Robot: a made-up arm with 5 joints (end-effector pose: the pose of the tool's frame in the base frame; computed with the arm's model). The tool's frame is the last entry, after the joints. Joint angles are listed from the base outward.
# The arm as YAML. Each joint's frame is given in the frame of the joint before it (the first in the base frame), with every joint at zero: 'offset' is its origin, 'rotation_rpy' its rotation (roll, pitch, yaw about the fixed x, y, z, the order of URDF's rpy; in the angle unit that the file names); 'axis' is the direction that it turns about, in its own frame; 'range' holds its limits. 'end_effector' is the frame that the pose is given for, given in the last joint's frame.
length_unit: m
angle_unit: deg
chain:
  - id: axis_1
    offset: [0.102, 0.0, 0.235]
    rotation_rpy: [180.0, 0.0, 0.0]
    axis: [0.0, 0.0, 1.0]
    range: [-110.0, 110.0]
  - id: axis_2
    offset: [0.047, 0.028, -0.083]
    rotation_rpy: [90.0, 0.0, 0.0]
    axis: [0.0, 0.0, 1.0]
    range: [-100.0, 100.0]
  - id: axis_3
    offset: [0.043, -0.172, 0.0]
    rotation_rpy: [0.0, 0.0, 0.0]
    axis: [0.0, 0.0, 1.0]
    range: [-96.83, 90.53]
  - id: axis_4
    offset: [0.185, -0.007, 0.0]
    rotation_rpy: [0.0, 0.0, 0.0]
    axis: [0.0, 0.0, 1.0]
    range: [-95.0, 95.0]
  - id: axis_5
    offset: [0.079, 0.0, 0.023]
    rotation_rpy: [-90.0, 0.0, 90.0]
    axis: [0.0, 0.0, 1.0]
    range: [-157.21, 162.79]
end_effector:
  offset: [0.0, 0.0, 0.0]
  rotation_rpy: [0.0, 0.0, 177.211]
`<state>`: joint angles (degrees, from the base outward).
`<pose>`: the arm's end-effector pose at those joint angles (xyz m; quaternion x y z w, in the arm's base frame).
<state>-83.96 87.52 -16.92 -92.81 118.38</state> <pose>0.1451 0.3594 0.1402 0.2262 0.7986 -0.5496 0.0947</pose>
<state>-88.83 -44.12 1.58 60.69 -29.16</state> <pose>0.1104 0.1646 0.5770 0.5101 -0.2899 0.3857 0.7121</pose>
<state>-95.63 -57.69 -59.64 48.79 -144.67</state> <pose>0.1205 -0.1365 0.6809 0.8373 0.5140 -0.0814 0.1675</pose>
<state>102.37 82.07 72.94 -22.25 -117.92</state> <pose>0.0961 -0.0037 0.1566 0.0581 -0.3599 0.8662 0.3419</pose>
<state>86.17 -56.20 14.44 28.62 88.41</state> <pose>0.1062 -0.1383 0.5958 -0.7814 -0.0561 -0.0030 0.6216</pose>
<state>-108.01 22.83 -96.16 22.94 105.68</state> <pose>0.0294 0.2394 0.6999 -0.0420 0.9399 -0.3266 0.0903</pose>
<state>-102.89 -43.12 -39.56 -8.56 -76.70</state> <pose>0.1123 -0.0225 0.7363 -0.9997 -0.0208 0.0022 0.0106</pose>
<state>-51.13 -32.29 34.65 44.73 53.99</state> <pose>0.2505 0.1762 0.4279 -0.0002 -0.3658 0.7250 0.5836</pose>
